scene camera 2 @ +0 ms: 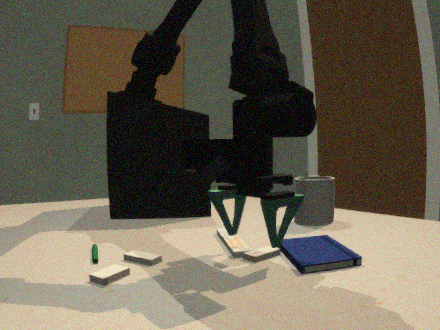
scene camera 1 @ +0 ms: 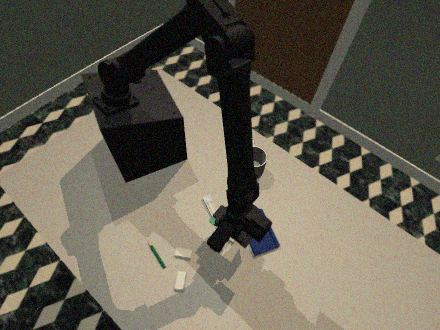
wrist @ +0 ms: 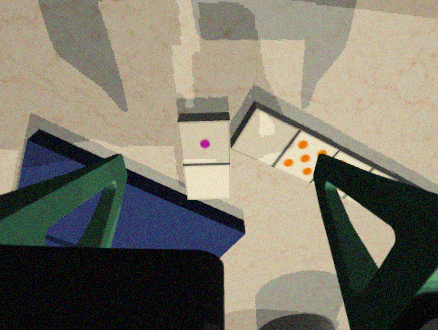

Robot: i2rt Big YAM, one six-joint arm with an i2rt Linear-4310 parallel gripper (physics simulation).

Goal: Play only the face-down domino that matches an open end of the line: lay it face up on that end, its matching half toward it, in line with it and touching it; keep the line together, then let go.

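Frame: origin at the arm's base, x right, y ahead, z up, level; metres.
Where they show: gripper, between the fingertips: (scene camera 2: 253, 241) (wrist: 220, 164); arm's base, origin of its link: (scene camera 2: 137, 102) (scene camera 1: 116, 102).
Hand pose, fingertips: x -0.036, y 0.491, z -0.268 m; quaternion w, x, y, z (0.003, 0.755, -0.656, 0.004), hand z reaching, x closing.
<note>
Things, the pixels of their top centre, and the offset from my fingertips.
- loose face-up domino, centre of its top: (wrist: 206, 164) (scene camera 2: 262, 250) dx -0.013, dy +0.006, dz -0.017 m
- blue notebook, centre of its top: (wrist: 123, 234) (scene camera 2: 316, 248) (scene camera 1: 258, 230) dx -0.079, dy +0.057, dz -0.015 m
- grey mug, centre of its top: (scene camera 2: 314, 177) (scene camera 1: 254, 152) dx -0.261, dy -0.140, dz +0.071 m
- green pen, centre of its top: (scene camera 2: 94, 249) (scene camera 1: 155, 253) dx +0.219, dy -0.128, dz -0.019 m
The line of face-up dominoes (scene camera 1: 208, 205) (scene camera 2: 232, 243) (wrist: 270, 132) ends in a blank half beside five orange pips; a finger partly hides it in the wrist view. A loose face-up domino (scene camera 1: 228, 244) (scene camera 2: 261, 254) (wrist: 206, 180), one half blank and one with a magenta pip, lies askew to it. Its long side is at the line's blank end, touching or nearly touching at a corner. Two face-down dominoes lie apart, one (scene camera 1: 182, 253) (scene camera 2: 142, 258) nearer the line, another (scene camera 1: 180, 281) (scene camera 2: 110, 275) farther off. My gripper (scene camera 1: 231, 232) (scene camera 2: 254, 239) (wrist: 220, 164) is open and empty, its fingers either side of the loose domino.
A blue notebook (scene camera 1: 265, 244) (scene camera 2: 320, 250) (wrist: 165, 215) lies close beside the loose domino, under one finger in the wrist view. A grey mug (scene camera 1: 259, 162) (scene camera 2: 315, 200) stands behind it. A green pen (scene camera 1: 157, 255) (scene camera 2: 95, 253) lies beyond the face-down dominoes.
</note>
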